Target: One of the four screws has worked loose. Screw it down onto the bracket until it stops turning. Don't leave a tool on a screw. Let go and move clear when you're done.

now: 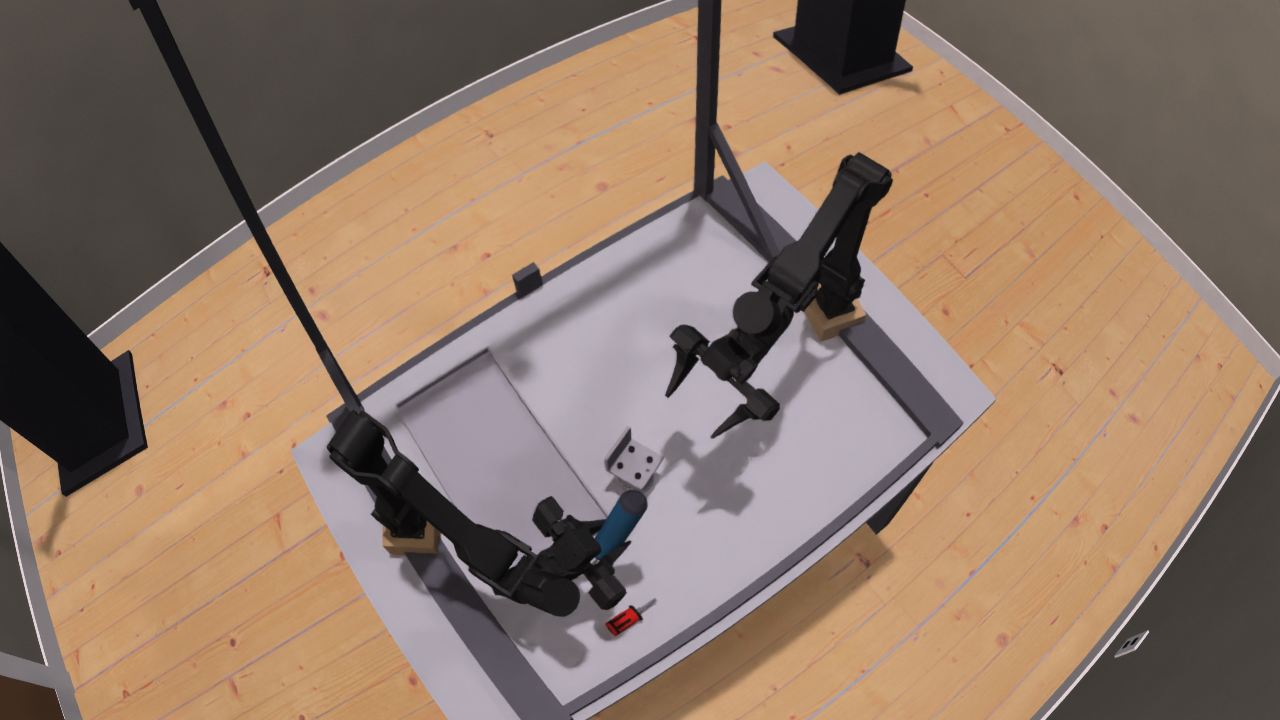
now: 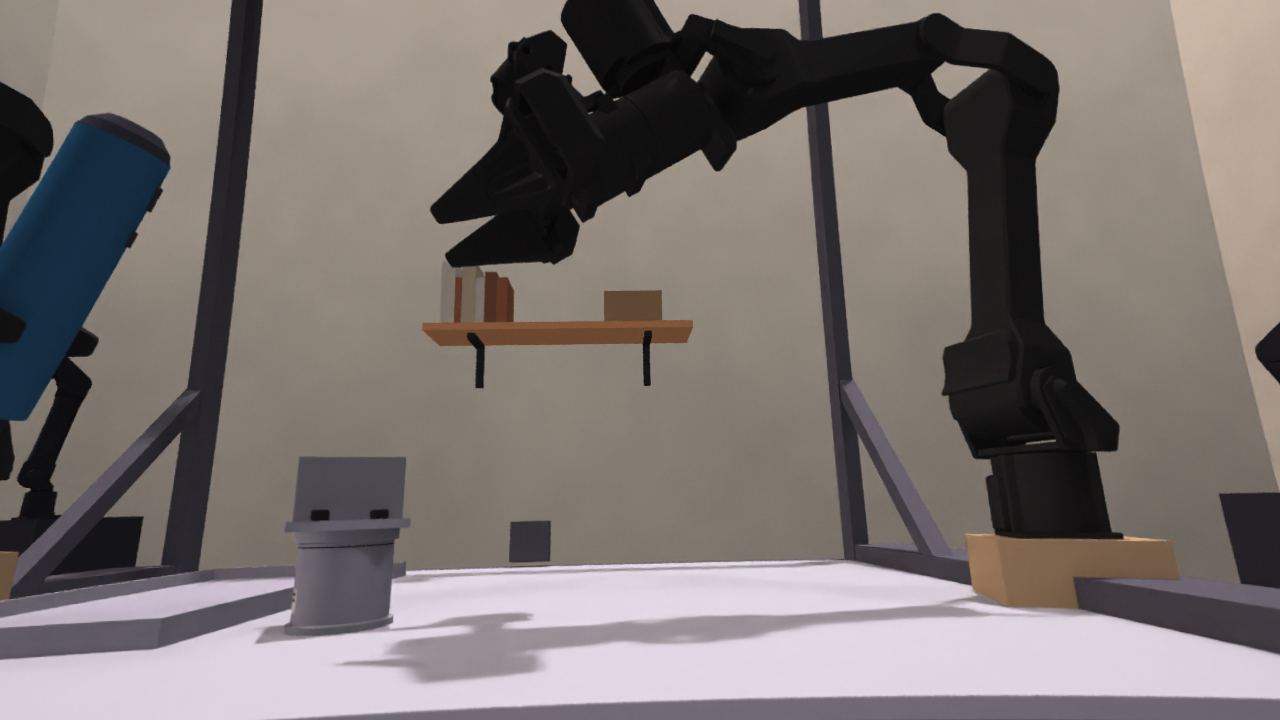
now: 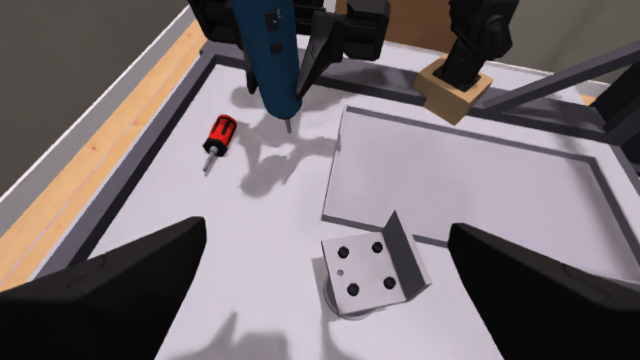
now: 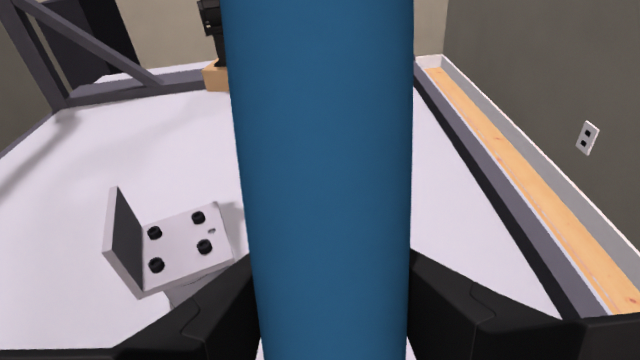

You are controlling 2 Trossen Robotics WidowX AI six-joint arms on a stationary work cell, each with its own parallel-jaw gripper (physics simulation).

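Frame: origin at the left arm's base, x ahead, y left, z up, level; centimetres.
Where they show: left gripper, between the fingertips: (image 1: 689, 417) (image 2: 441, 241) (image 3: 329, 231); right gripper, between the fingertips: (image 2: 59, 340) (image 3: 273, 94) (image 4: 327, 259); left arm's base, origin of its link: (image 1: 834, 301) (image 2: 1054, 536); right arm's base, origin of its link: (image 1: 408, 521) (image 3: 456, 76).
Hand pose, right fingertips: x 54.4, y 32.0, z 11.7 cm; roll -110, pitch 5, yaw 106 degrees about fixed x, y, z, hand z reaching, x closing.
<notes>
Each offset is from my right fingertips to the centre of the thing.
The grey bracket {dy -14.0, dx -7.0, dz -7.7 cm} (image 1: 636, 462) (image 2: 350, 488) (image 3: 365, 265) (image 4: 180, 245) sits on a round pedestal (image 2: 343, 582), its upright flange on one side. Four black screws are in its plate, including one screw {dy -11.5, dx -6.7, dz -9.7 cm} (image 3: 343, 252) and another screw (image 4: 204, 246); which is loose I cannot tell. My right gripper (image 1: 612, 539) (image 4: 327, 259) is shut on the blue electric screwdriver {dy +0.5, dx +1.7, dz +0.6 cm} (image 1: 620, 523) (image 2: 76, 259) (image 3: 272, 65) (image 4: 325, 150), held tilted above the table beside the bracket, its bit {dy +1.0, dx +5.0, dz -7.5 cm} (image 3: 288, 125) pointing down. My left gripper (image 1: 690, 415) (image 2: 443, 237) (image 3: 329, 231) is open and empty, high above the table near the bracket.
A red screwdriver {dy +10.4, dx +2.5, dz -14.6 cm} (image 1: 623, 620) (image 3: 222, 132) lies on the table near the frame edge. A shallow rimmed tray {dy -24.8, dx +15.4, dz -15.3 cm} (image 1: 501, 447) (image 3: 450, 185) lies beside the bracket. Dark upright posts (image 1: 707, 98) (image 2: 219, 268) stand at the table's edges.
</notes>
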